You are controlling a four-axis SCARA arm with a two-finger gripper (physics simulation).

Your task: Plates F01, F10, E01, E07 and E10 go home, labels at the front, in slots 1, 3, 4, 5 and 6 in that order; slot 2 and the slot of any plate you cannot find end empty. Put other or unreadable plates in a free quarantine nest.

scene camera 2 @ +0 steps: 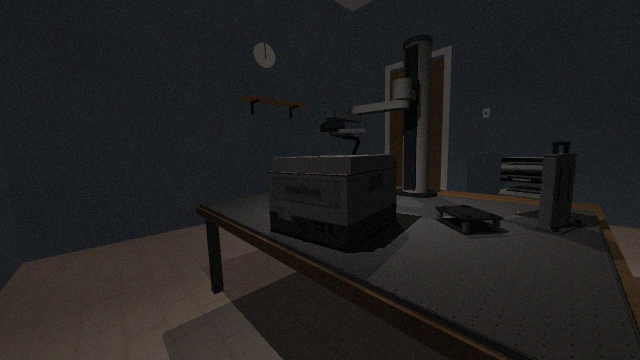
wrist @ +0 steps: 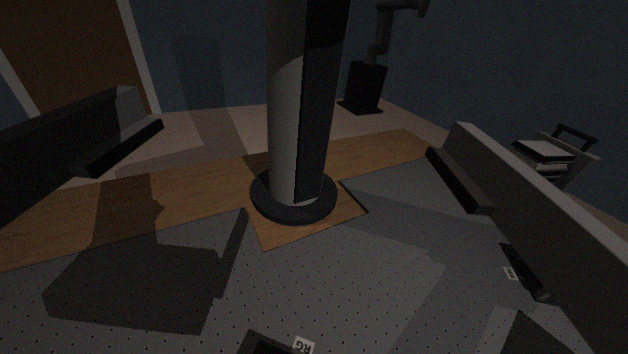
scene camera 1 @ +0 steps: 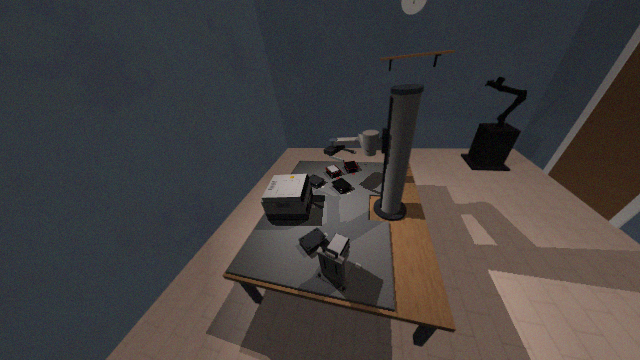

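Pixels of known places: gripper, fingertip midpoint: (scene camera 2: 359, 132) (wrist: 298, 121) (scene camera 1: 349, 156); arm's base at its link origin: (scene camera 2: 414, 194) (wrist: 294, 192) (scene camera 1: 389, 209).
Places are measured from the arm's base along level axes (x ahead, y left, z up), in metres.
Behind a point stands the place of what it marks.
My gripper (scene camera 1: 349, 155) {y -0.170, x 0.331, z 0.382 m} (scene camera 2: 361, 134) {y -0.170, x 0.331, z 0.382 m} (wrist: 298, 121) {y -0.170, x 0.331, z 0.382 m} is open and empty, high over the far part of the table, well away from the rack. The upright grey rack (scene camera 1: 332, 269) {y 0.642, x 0.336, z 0.135 m} (scene camera 2: 554, 192) {y 0.620, x 0.408, z 0.132 m} (wrist: 580, 172) {y 0.594, x 0.407, z 0.204 m} stands near the table end in scene camera 1. Several plates (scene camera 1: 339, 243) {y 0.545, x 0.309, z 0.235 m} (scene camera 2: 521, 169) {y 0.540, x 0.361, z 0.200 m} (wrist: 542, 149) {y 0.524, x 0.320, z 0.235 m} are stacked in its slots, with light and dark edges; their labels and slot numbers are unreadable. At the far end are a red-edged nest with a pale-topped item (scene camera 1: 333, 170) {y -0.426, x 0.537, z 0.077 m}, a dark red-edged nest (scene camera 1: 351, 166) {y -0.540, x 0.362, z 0.063 m} and two black nests (scene camera 1: 342, 185) {y -0.196, x 0.409, z 0.063 m} (scene camera 1: 316, 181) {y -0.238, x 0.675, z 0.061 m}.
A box-shaped instrument (scene camera 1: 286, 190) {y 0.164, x 0.781, z 0.259 m} (scene camera 2: 332, 192) {y 0.227, x 0.969, z 0.168 m} stands at the table's side. A low dark stand (scene camera 1: 313, 240) {y 0.433, x 0.513, z 0.063 m} (scene camera 2: 468, 213) {y 0.432, x 0.548, z 0.063 m} is beside the rack. The arm's column (scene camera 1: 400, 150) {y 0.075, x -0.002, z 0.560 m} (scene camera 2: 424, 120) {y 0.066, x 0.036, z 0.438 m} (wrist: 285, 130) {y -0.056, x 0.049, z 0.231 m} rises from the wooden strip. An "RG" label (wrist: 303, 345) {y -0.146, x 0.349, z 0.013 m} lies on the perforated top.
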